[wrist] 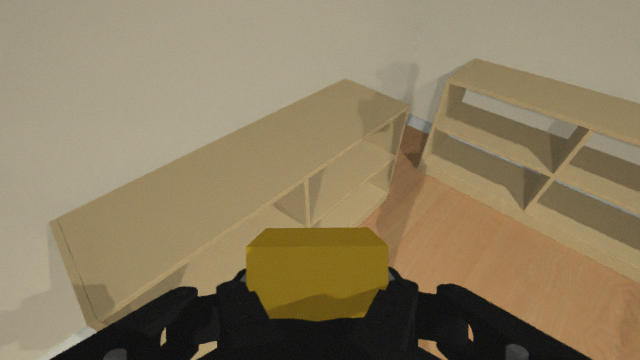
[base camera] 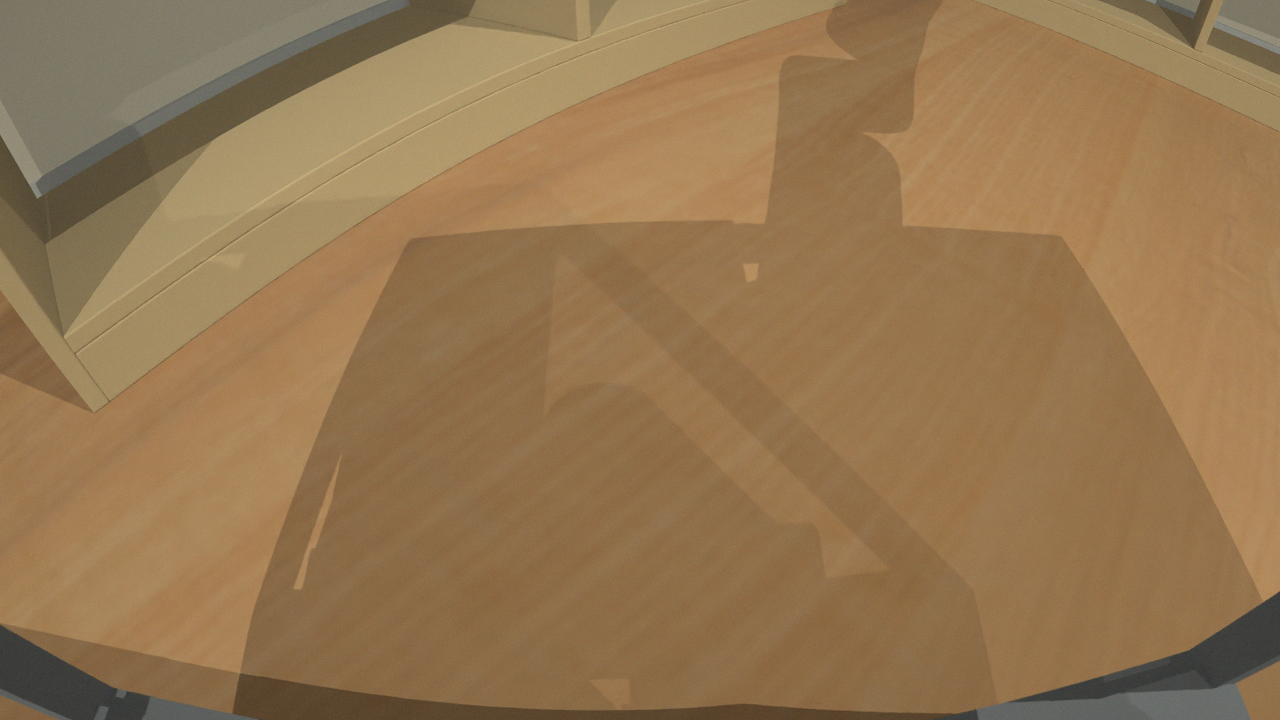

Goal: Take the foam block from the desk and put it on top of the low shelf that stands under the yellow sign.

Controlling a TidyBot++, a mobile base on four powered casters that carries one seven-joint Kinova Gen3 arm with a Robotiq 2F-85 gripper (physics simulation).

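Places are measured from the arm's base along level axes (x down, y left, z ahead), in millimetres.
Pixels of known places: gripper, between the fingertips: [wrist: 317,275].
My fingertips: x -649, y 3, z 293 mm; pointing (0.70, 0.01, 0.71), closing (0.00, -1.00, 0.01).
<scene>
Behind a point stands the place of what it marks.
The yellow foam block [wrist: 317,265] @[x -695, y 3, z 275 mm] is held between the two black fingers of my gripper [wrist: 317,275] @[x -649, y 3, z 293 mm] in the wrist view. My gripper is shut on it and it looks level. A low wooden shelf [wrist: 225,170] @[x -213, y 304, z 854 mm] [base camera: 358,125] @[x 318, y 253, z 671 mm] runs along the wall behind and left of the block in the wrist view; its flat top shows in full there. The block overlaps the front edge of that shelf in the picture and is held up in the air, with no contact visible. The yellow sign does not show in either view, and neither does the desk.
A second low wooden shelf [wrist: 550,95] @[x -213, y -1042, z 1360 mm] [base camera: 1163,62] @[x 367, y -1031, z 1150 mm] stands along the other wall at the right, with a narrow gap between the two shelves at the corner. The wood floor [wrist: 475,270] @[x 397, y -726, z 825 mm] [base camera: 1118,161] @[x 397, y -632, z 762 mm] lies in front of both shelves. The robot's shadow falls across the floor.
</scene>
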